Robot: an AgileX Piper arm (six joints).
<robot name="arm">
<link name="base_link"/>
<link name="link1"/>
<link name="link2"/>
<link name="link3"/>
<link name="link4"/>
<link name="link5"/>
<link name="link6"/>
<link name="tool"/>
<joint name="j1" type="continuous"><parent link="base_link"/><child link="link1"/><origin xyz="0 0 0.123"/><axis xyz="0 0 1"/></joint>
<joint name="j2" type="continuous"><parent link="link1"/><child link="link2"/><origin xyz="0 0 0" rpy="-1.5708 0 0"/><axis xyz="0 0 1"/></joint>
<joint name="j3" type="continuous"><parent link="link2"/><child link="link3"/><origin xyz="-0.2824 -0.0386 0"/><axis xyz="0 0 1"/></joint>
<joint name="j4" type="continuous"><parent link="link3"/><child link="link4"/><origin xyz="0.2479 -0.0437 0" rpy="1.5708 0 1.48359"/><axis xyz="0 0 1"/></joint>
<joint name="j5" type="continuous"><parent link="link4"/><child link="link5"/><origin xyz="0 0 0" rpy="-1.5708 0 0"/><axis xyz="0 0 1"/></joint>
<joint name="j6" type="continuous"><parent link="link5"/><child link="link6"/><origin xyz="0 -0.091 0" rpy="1.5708 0 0"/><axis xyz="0 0 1"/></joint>
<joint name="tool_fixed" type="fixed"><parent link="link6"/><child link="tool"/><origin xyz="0 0 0"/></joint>
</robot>
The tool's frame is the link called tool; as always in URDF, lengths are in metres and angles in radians. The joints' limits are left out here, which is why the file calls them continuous.
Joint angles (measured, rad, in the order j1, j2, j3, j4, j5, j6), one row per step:
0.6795, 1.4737, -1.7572, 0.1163, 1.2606, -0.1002
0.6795, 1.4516, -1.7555, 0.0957, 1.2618, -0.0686
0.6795, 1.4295, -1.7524, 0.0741, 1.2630, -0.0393
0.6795, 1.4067, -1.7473, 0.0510, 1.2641, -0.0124
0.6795, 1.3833, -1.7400, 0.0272, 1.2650, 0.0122
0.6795, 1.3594, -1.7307, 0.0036, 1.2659, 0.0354
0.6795, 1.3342, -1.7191, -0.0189, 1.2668, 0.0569
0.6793, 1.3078, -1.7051, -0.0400, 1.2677, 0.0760
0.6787, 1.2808, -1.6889, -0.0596, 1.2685, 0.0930
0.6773, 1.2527, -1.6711, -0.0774, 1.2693, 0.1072
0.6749, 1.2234, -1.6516, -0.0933, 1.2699, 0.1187
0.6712, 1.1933, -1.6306, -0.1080, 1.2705, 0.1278
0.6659, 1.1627, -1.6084, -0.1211, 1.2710, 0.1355
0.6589, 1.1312, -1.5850, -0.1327, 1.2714, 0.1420
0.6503, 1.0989, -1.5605, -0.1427, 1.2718, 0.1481
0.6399, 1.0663, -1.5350, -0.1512, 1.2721, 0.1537
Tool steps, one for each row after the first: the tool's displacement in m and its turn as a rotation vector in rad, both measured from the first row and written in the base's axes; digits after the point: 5 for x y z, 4 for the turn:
-0.00449, -0.00591, 0.00569, 0.0108, -0.0119, -0.0317
-0.00896, -0.01192, 0.01086, 0.0198, -0.0245, -0.0622
-0.01353, -0.01817, 0.01553, 0.0267, -0.0383, -0.0916
-0.01817, -0.02457, 0.01964, 0.0319, -0.0527, -0.1196
-0.02292, -0.03104, 0.02319, 0.0363, -0.0666, -0.1466
-0.02802, -0.03767, 0.02629, 0.0405, -0.0800, -0.1721
-0.03340, -0.04443, 0.02885, 0.0441, -0.0928, -0.1954
-0.03886, -0.05121, 0.03077, 0.0470, -0.1047, -0.2171
-0.04454, -0.05818, 0.03230, 0.0496, -0.1164, -0.2368
-0.05043, -0.06534, 0.03342, 0.0519, -0.1280, -0.2547
-0.05638, -0.07270, 0.03405, 0.0533, -0.1394, -0.2717
-0.06232, -0.08018, 0.03419, 0.0546, -0.1501, -0.2886
-0.06835, -0.08785, 0.03393, 0.0559, -0.1602, -0.3057
-0.07451, -0.09563, 0.03322, 0.0577, -0.1694, -0.3235
-0.08065, -0.10340, 0.03200, 0.0595, -0.1775, -0.3419

